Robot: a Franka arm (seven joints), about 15 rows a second.
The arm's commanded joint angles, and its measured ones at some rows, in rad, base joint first. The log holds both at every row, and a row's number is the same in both.
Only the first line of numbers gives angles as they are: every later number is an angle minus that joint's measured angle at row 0.
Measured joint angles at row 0:
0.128, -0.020, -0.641, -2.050, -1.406, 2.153, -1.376
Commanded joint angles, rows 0 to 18:
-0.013, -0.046, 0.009, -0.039, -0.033, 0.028, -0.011
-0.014, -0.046, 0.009, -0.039, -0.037, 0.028, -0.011
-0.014, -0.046, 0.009, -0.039, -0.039, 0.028, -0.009
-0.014, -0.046, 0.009, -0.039, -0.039, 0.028, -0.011
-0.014, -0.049, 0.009, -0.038, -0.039, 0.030, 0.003
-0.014, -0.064, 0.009, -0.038, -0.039, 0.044, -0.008
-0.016, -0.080, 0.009, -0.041, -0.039, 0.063, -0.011
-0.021, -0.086, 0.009, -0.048, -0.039, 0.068, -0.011
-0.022, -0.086, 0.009, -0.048, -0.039, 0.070, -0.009
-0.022, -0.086, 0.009, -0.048, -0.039, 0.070, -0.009
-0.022, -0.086, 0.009, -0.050, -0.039, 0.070, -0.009
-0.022, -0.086, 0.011, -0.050, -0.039, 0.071, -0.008
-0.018, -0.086, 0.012, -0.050, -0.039, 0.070, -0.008
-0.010, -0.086, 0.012, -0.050, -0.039, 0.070, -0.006
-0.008, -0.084, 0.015, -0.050, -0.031, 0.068, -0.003
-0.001, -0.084, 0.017, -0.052, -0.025, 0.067, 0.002
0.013, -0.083, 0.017, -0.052, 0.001, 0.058, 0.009
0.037, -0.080, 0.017, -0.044, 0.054, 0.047, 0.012
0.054, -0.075, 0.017, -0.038, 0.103, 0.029, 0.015
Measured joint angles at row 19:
0.016, -0.051, 0.011, -0.023, 0.037, 0.056, 0.006
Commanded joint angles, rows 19 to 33:
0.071, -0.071, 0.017, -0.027, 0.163, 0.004, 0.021
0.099, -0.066, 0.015, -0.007, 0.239, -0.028, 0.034
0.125, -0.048, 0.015, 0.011, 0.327, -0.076, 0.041
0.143, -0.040, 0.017, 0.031, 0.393, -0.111, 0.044
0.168, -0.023, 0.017, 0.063, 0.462, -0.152, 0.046
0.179, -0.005, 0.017, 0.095, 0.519, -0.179, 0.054
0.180, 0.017, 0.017, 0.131, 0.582, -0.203, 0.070
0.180, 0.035, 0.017, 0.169, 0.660, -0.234, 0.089
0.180, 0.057, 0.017, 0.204, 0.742, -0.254, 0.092
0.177, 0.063, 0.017, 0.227, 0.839, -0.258, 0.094
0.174, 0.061, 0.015, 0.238, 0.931, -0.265, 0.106
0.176, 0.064, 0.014, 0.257, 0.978, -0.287, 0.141
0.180, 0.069, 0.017, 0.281, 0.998, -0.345, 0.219
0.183, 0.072, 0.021, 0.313, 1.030, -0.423, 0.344
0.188, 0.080, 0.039, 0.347, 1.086, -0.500, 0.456
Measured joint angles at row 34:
0.181, 0.055, 0.020, 0.270, 1.004, -0.371, 0.289
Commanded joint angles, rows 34 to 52:
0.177, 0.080, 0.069, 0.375, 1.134, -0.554, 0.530
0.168, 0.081, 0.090, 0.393, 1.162, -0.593, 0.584
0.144, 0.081, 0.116, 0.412, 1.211, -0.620, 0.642
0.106, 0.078, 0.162, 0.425, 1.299, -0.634, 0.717
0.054, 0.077, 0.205, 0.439, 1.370, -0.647, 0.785
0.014, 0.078, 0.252, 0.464, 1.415, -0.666, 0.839
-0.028, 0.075, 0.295, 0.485, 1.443, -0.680, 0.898
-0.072, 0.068, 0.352, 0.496, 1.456, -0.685, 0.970
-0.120, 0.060, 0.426, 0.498, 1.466, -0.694, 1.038
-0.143, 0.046, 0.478, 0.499, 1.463, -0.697, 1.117
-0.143, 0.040, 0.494, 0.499, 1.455, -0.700, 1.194
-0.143, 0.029, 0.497, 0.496, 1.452, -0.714, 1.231
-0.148, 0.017, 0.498, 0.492, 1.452, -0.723, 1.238
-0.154, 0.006, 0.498, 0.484, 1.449, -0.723, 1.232
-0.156, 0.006, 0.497, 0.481, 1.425, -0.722, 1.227
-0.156, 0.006, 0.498, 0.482, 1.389, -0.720, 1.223
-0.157, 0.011, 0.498, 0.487, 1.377, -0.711, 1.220
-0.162, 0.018, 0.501, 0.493, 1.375, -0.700, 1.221
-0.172, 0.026, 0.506, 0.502, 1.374, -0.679, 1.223
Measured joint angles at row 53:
-0.145, 0.019, 0.481, 0.490, 1.390, -0.699, 1.216
